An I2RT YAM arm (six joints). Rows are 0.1 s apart.
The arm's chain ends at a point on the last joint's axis. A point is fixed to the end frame.
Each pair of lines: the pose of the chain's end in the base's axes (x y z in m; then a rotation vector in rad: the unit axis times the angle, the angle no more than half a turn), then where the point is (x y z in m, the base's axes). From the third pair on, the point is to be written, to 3 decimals.
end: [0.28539 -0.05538 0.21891 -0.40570 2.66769 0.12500]
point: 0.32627 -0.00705 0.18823
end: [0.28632 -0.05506 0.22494 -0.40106 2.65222 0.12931]
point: 0.32772 -0.00660 0.19517
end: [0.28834 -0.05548 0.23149 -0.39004 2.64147 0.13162]
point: 0.330 -0.007 0.202
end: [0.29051 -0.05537 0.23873 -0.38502 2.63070 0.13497]
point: 0.333 -0.007 0.210
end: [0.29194 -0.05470 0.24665 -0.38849 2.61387 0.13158]
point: 0.335 -0.006 0.219
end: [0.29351 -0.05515 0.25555 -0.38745 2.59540 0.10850]
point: 0.337 -0.007 0.228
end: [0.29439 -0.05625 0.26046 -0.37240 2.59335 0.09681]
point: 0.339 -0.009 0.233
